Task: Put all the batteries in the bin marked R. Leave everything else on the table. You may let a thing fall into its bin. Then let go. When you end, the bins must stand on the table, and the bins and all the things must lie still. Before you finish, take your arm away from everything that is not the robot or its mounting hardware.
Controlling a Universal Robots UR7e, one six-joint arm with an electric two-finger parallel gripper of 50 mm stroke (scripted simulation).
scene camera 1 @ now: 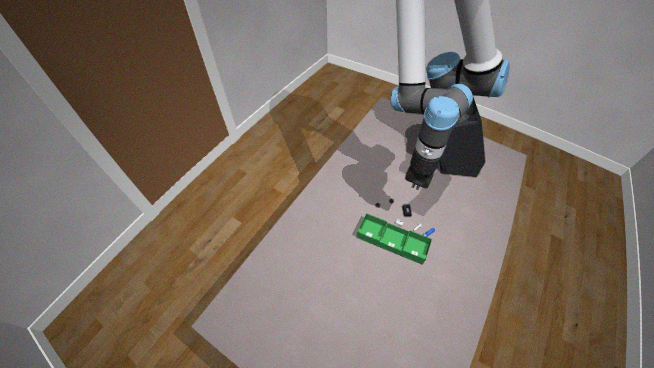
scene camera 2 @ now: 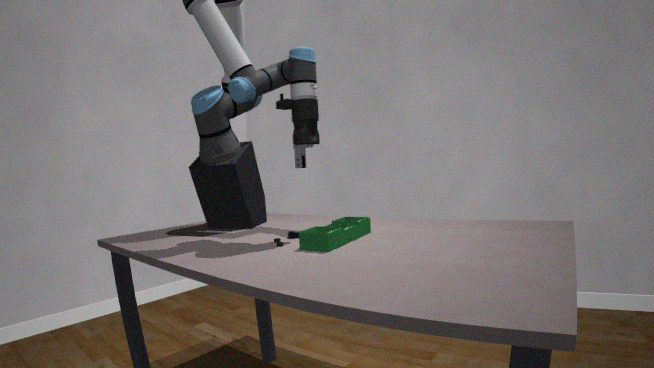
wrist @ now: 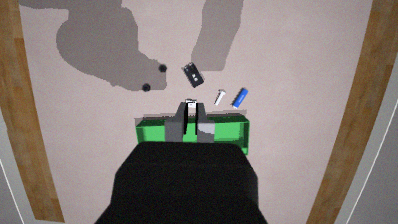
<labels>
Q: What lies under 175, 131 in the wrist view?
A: My gripper.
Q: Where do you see a green bin row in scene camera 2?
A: At 342, 231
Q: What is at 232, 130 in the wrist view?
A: A green bin row.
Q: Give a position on a green bin row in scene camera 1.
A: At 393, 237
</labels>
